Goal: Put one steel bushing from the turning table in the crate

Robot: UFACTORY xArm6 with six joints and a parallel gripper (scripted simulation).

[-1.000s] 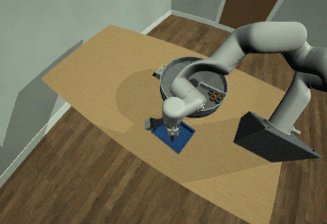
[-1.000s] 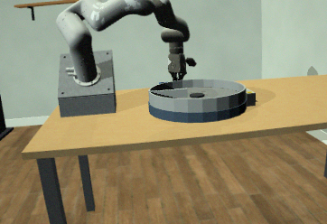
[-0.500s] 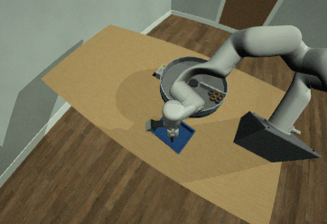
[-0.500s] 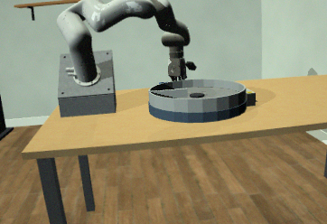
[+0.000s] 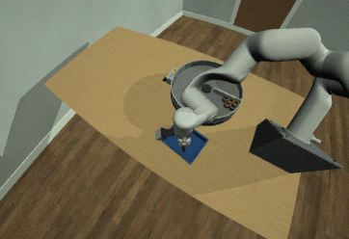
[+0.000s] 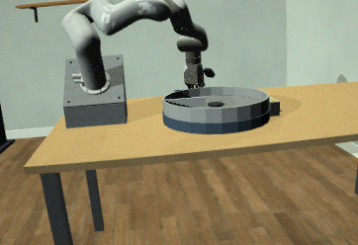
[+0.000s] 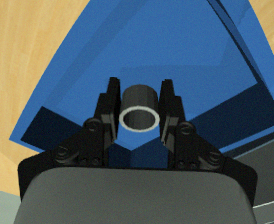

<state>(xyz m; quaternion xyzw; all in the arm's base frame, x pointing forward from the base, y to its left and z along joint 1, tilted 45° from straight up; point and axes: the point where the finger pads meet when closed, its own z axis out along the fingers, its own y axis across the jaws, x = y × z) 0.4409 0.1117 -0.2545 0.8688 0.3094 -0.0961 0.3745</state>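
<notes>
My gripper is now 1 cm past the blue crate, 1 cm to the left of it and 1 cm above it. Round my hand: round grey turning table: 5 cm ahead, 34 cm to the right, 2 cm above.
</notes>
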